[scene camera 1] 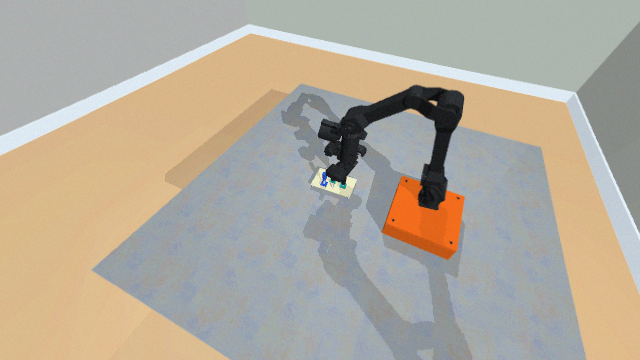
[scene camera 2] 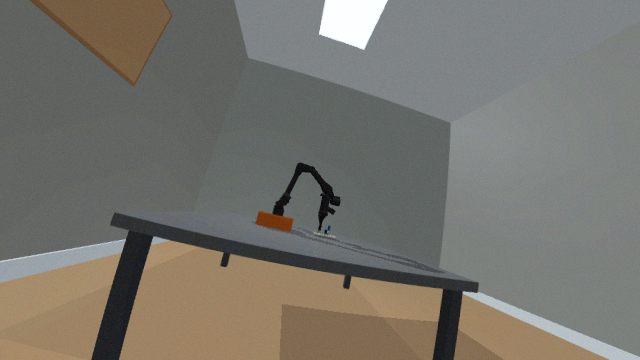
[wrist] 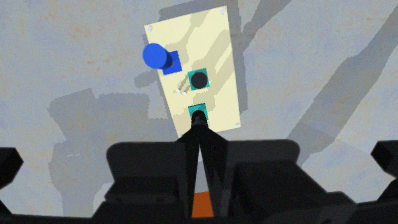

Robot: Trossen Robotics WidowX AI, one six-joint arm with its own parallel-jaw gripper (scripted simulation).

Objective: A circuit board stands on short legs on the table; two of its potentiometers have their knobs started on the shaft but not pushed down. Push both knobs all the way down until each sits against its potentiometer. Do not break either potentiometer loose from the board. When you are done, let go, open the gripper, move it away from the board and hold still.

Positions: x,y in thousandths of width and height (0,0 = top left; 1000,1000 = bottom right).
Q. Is the gripper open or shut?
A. Shut.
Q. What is the gripper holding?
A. Nothing.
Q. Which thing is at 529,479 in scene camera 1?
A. The gripper.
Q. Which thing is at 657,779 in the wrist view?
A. The gripper.
